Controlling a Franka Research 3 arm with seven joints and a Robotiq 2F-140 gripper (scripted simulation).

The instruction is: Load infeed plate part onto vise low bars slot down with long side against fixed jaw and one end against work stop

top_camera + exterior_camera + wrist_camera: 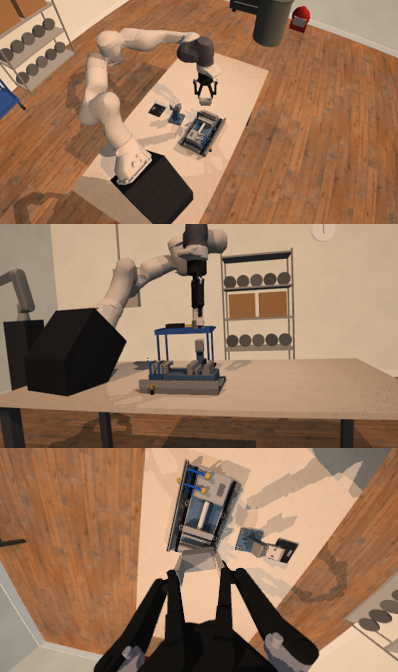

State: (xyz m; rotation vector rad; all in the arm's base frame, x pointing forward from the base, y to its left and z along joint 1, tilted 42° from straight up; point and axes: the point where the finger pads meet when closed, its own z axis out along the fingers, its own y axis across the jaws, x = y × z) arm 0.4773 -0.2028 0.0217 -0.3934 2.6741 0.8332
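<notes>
My gripper is now 60 mm past the vise, 10 mm to the left of it and 230 mm above it. From my hand the other things lie so: part: 30 mm below; then dark infeed plate: 30 mm behind, 350 mm to the left, 270 mm below.
</notes>
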